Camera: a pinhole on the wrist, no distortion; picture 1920 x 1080 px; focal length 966.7 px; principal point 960.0 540.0 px. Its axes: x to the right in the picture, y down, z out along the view. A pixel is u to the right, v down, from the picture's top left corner.
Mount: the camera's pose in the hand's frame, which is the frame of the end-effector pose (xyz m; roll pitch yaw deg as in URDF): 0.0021 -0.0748 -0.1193 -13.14 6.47 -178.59
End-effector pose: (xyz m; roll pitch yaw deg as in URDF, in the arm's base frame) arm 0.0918 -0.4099 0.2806 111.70 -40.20 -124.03
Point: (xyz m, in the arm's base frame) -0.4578 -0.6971 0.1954
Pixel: 218 706
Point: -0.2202 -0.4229 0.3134
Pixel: 377 93
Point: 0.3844 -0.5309 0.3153
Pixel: behind the camera
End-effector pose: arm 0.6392 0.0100 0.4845 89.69 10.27 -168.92
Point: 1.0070 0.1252 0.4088
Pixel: outside the picture
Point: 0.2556 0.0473 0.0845
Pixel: outside the picture
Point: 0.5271 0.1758 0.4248
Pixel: 543 218
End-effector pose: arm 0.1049 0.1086 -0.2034 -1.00 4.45 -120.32
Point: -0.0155 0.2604 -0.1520
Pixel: 1267 864
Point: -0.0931 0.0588 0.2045
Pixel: 653 468
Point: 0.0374 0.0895 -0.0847
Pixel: 672 212
